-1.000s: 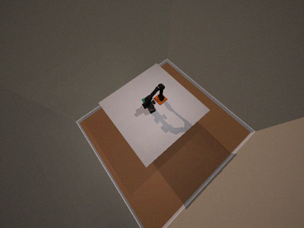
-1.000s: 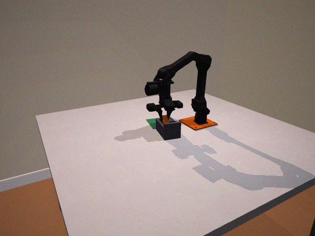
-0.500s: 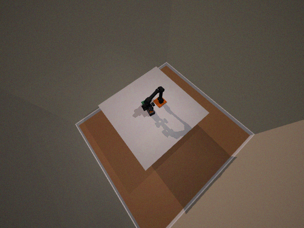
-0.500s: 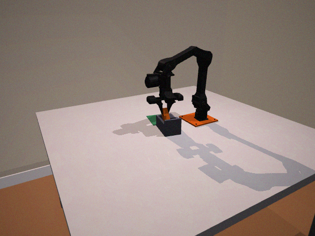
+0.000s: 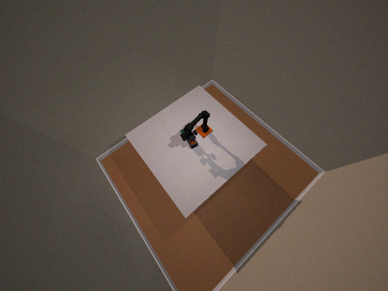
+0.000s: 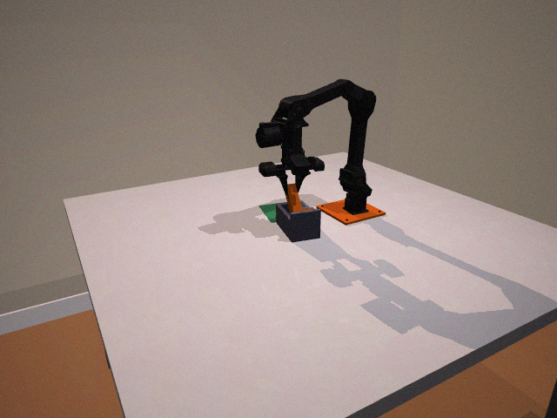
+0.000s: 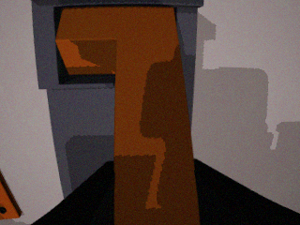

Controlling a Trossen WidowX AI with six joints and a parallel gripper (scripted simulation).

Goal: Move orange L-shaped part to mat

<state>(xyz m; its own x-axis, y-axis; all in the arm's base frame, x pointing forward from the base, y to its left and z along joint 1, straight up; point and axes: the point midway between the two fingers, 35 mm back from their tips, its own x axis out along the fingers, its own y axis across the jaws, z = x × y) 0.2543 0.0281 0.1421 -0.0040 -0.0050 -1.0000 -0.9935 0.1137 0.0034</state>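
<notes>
My gripper tip is 30 mm past the green mat, 140 mm to the left of it and 130 mm above it. Also, from my gripper tip: orange L-shaped part (10 mm behind, 30 mm to the left, 30 mm below).
</notes>
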